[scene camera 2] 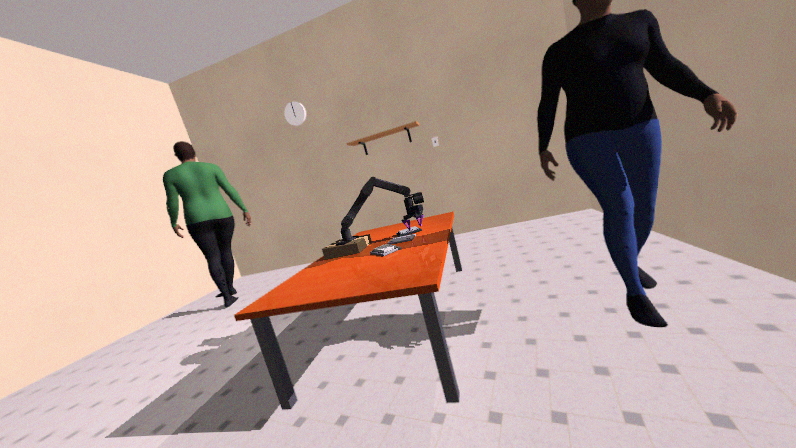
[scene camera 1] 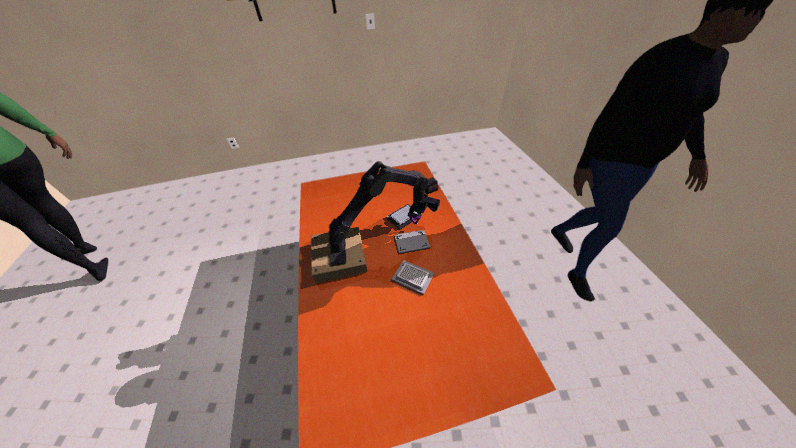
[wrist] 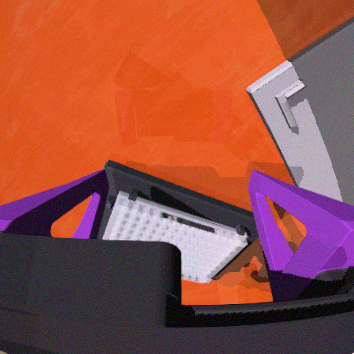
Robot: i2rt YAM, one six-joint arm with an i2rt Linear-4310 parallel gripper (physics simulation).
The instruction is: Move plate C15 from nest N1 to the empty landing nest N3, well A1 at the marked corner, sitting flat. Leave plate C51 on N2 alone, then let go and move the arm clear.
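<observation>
A pale, many-welled plate (scene camera 1: 400, 214) (wrist: 145, 225) lies on a dark nest (wrist: 131, 180) at the far end of the row; its label is not readable. My gripper (scene camera 1: 415, 218) (scene camera 2: 414, 225) (wrist: 178, 177) is open and empty, low above this plate. In the wrist view the plate shows between and below the fingertips, its lower part hidden by the gripper body. The empty grey nest (scene camera 1: 412, 243) (scene camera 2: 402, 238) (wrist: 312, 160) is in the middle; no A1 mark is readable. A second plate (scene camera 1: 413, 274) (scene camera 2: 384, 249) sits on the near nest, its label too small to read.
The arm's tan base block (scene camera 1: 338, 266) (scene camera 2: 345, 246) stands on the orange table (scene camera 1: 389, 356) (scene camera 2: 356, 283), left of the nests. A person in black (scene camera 1: 657, 100) (scene camera 2: 609, 77) is right of the table. A person in green (scene camera 2: 200, 192) is at the left.
</observation>
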